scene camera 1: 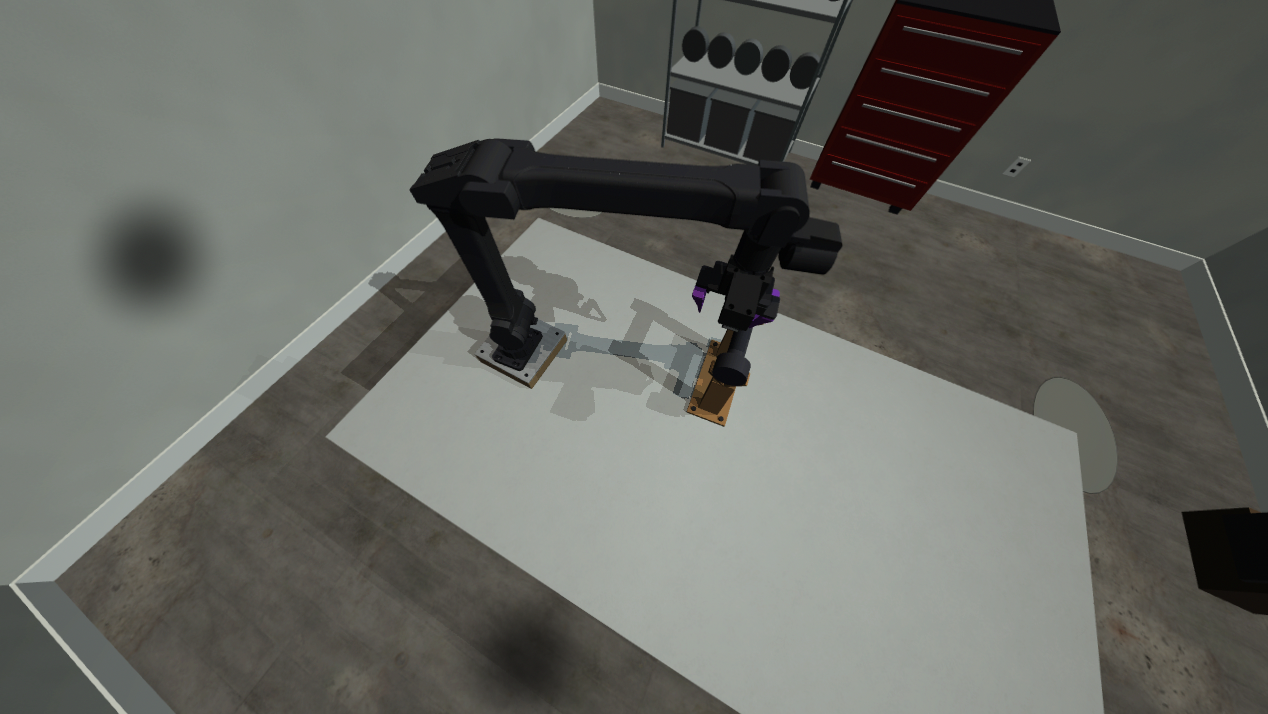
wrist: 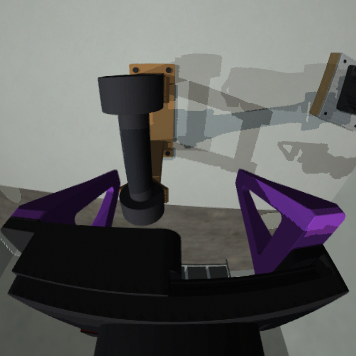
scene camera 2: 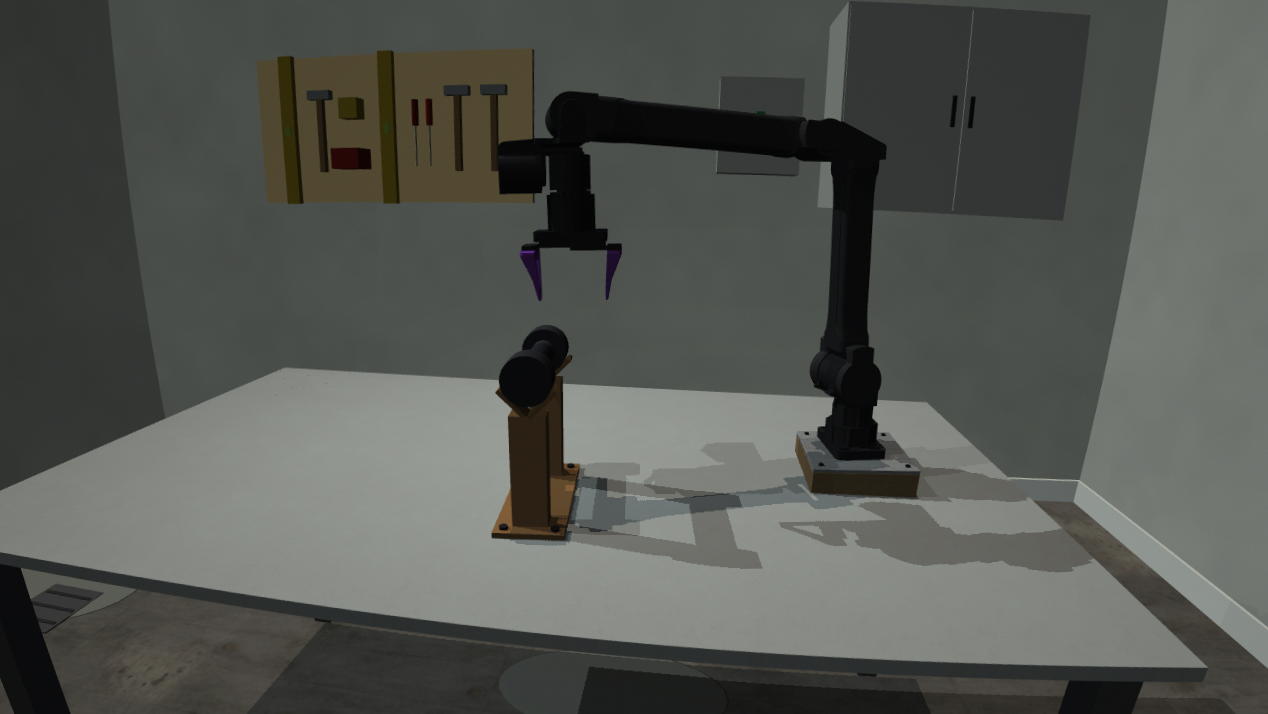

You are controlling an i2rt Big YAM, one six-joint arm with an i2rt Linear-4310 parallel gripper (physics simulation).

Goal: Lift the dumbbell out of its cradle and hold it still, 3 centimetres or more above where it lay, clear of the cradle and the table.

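Pixels of known places: gripper, between the fingertips: (wrist: pixel 177 175) (scene camera 2: pixel 573 299); arm's base, origin of its link: (scene camera 1: pixel 518 347) (wrist: pixel 352 90) (scene camera 2: pixel 849 446).
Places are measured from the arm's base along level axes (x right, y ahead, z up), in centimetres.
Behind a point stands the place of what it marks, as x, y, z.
Note:
The dark dumbbell (scene camera 1: pixel 732 368) {-2.9, 51.9, 20.9} (scene camera 2: pixel 527 378) {-22.6, 52.0, 18.1} (wrist: pixel 135 155) {-11.7, 51.9, 19.4} lies level in the V-shaped rests of the orange-brown cradle (scene camera 1: pixel 713 398) {-3.1, 51.7, 4.9} (scene camera 2: pixel 529 470) {-22.4, 52.1, 5.0} (wrist: pixel 163 120) {-14.2, 49.5, -3.6}, which stands on the white table (scene camera 1: pixel 798 532) {16.1, 78.3, -4.4} (scene camera 2: pixel 354 496) {-14.1, 81.2, -4.4} (wrist: pixel 50 110) {-10.4, 79.7, -4.4}. My gripper (scene camera 1: pixel 728 316) {-9.7, 47.2, 26.3} (scene camera 2: pixel 574 298) {-9.7, 47.2, 26.3} (wrist: pixel 177 175) {-9.7, 47.2, 26.3} is open and empty, its purple fingers pointing down. In scene camera 2 it hangs above the dumbbell, its middle right of the bar. In the wrist view the dumbbell's far end shows close beside the left finger, and the right finger is well off to the right. In scene camera 1 the arm partly hides the dumbbell.
The arm's base block (scene camera 1: pixel 547 362) {0.1, 8.1, -2.4} (scene camera 2: pixel 865 483) {-10.1, 0.5, -2.3} (wrist: pixel 327 85) {-0.8, 8.2, -1.4} is fixed to the table, to the right of the cradle in scene camera 2. Shadows of the arm lie between them. A red drawer cabinet (scene camera 1: pixel 945 79) stands on the floor beyond the table. A tool board (scene camera 2: pixel 488 186) hangs on the wall.

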